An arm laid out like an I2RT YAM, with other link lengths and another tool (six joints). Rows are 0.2 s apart.
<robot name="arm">
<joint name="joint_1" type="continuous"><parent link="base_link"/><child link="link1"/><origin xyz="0 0 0.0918" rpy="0 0 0"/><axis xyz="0 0 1"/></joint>
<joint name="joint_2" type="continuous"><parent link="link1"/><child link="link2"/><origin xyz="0.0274 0.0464 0.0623" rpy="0 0 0"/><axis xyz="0 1 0"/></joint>
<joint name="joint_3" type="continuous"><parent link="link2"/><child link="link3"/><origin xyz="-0.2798 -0.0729 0" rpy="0 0 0"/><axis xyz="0 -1 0"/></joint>
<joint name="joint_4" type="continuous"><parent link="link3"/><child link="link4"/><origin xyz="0.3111 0.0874 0.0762" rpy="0 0 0"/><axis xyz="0 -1 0"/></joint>
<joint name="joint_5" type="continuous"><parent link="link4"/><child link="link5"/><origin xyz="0.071 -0.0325 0.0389" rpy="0 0 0"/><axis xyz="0 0 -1"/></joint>
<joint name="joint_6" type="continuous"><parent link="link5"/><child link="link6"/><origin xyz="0.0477 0 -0.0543" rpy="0 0 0"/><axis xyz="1 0 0"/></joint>
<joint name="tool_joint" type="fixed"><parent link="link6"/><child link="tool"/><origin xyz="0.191 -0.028 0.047" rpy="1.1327 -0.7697 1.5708"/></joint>
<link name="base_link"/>
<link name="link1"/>
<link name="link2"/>
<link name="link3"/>
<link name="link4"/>
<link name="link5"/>
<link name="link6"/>
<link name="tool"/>
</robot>
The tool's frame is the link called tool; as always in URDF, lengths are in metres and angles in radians. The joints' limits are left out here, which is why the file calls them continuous.
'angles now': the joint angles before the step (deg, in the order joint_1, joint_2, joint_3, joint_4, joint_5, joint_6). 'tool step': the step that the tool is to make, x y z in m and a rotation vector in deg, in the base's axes. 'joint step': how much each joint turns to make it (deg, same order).
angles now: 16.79, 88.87, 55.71, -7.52, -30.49, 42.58
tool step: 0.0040, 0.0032, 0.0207, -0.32, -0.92, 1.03
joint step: -0.01, -0.39, 3.15, -3.41, -0.42, -1.29
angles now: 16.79, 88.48, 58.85, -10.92, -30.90, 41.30
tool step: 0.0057, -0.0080, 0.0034, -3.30, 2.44, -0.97
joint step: 0.00, 1.91, 5.57, -7.61, 2.37, -1.33
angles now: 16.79, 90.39, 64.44, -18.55, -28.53, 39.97
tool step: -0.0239, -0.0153, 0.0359, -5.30, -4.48, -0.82
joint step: 1.92, -8.48, -2.06, -5.06, 6.41, -3.02
